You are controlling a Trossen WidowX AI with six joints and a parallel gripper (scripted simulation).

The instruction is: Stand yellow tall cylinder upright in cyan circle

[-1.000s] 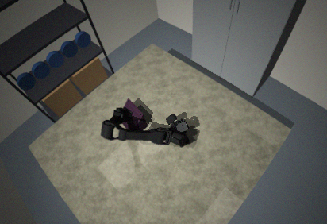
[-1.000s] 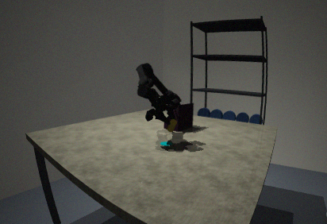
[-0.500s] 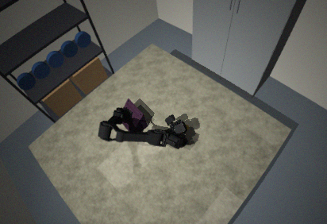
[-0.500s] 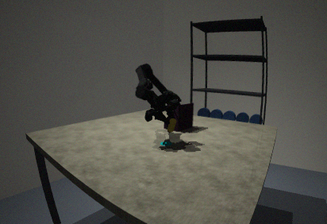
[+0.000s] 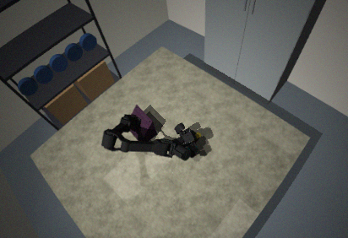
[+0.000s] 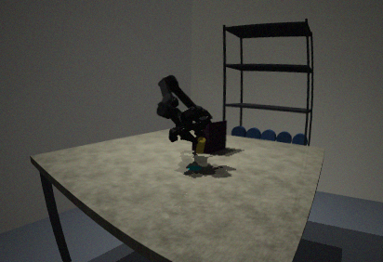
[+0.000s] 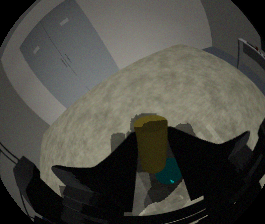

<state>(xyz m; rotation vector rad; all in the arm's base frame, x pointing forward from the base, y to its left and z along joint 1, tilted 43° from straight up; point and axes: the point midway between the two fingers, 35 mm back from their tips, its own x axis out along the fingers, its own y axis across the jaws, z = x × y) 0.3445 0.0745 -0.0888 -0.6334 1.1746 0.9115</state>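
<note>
Now: the cyan circle 12 cm below my gripper tip, 4 cm to the right of it and 1 cm behind it. The rest, counted from my gripper tip: yellow cylinder: 2 cm below, 1 cm to the right, 1 cm behind.
</note>
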